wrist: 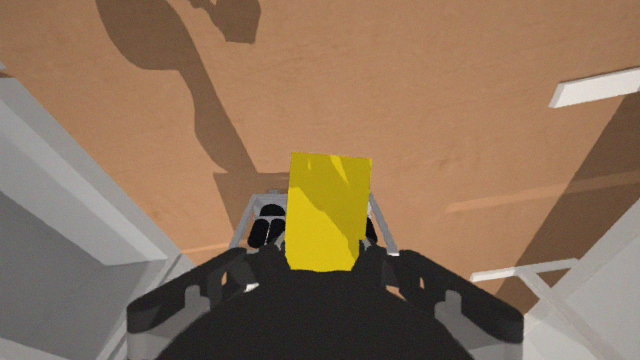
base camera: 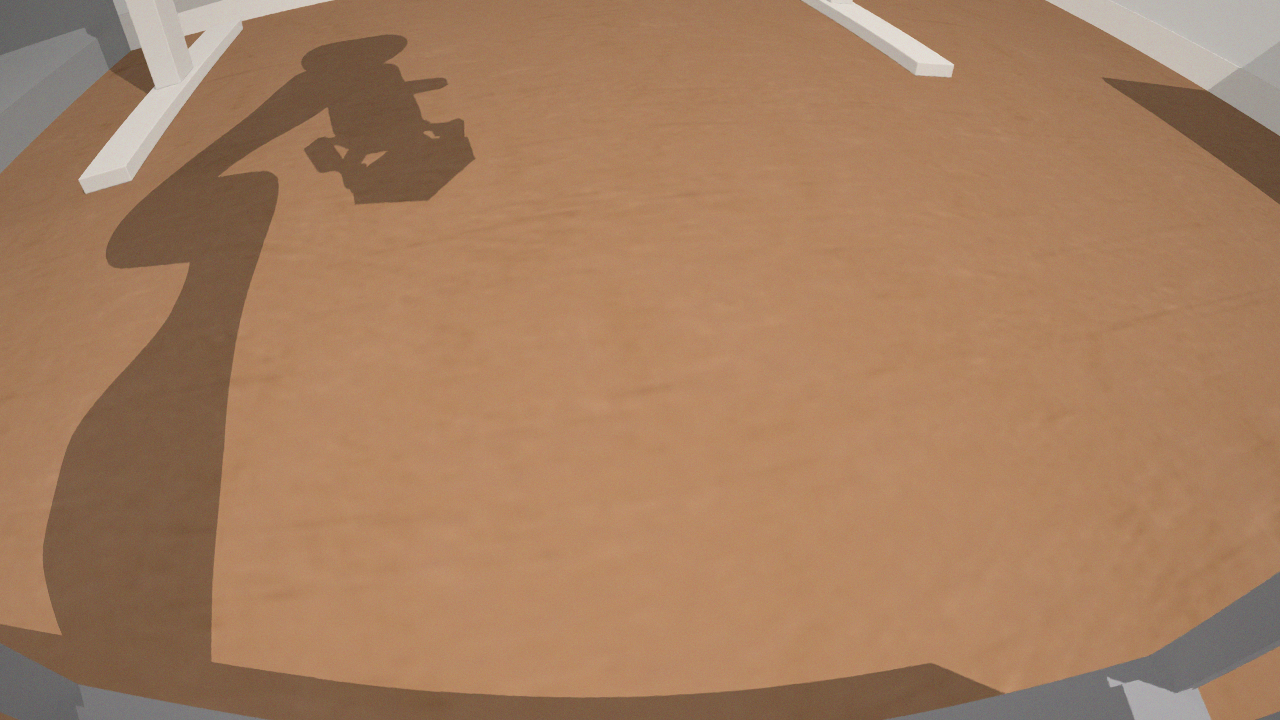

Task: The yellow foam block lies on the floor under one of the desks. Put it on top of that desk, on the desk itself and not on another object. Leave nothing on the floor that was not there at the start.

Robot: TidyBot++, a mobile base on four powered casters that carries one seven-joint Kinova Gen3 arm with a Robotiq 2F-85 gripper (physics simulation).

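Frame: origin at the arm's base, x left, y back, z up, level; centimetres.
Seen in the pictures: gripper, fingertip midpoint: (wrist: 322, 242).
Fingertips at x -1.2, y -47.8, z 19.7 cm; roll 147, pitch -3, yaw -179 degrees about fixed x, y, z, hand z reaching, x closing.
Pixels of each thing's top centre, then the offset from my fingertips to it. "spot": a spot on its surface instead.
- yellow foam block, top centre: (wrist: 328, 256) dx -0.2, dy -2.7, dz +3.2 cm
- white foot, surface spot: (wrist: 597, 89) spot: dx -100.1, dy -6.8, dz -56.9 cm
The yellow foam block (wrist: 327, 210) is held between the two black fingers of my gripper (wrist: 322, 242) in the wrist view, high above the brown floor. My gripper is shut on it. The block does not show in the base camera view, where the shadow of my arm and gripper falls on the floor at the left. White desk feet stand on the floor in the base camera view: one foot (base camera: 165, 111) at the upper left and another foot (base camera: 895, 40) at the upper right. No desk top shows in the base camera view.
In the wrist view a white foot (wrist: 597, 89) lies at the right and another white foot (wrist: 500, 274) at the lower right. Grey and white walls rise at the left and lower right. Part of my base's frame (wrist: 384, 225) shows behind the block.
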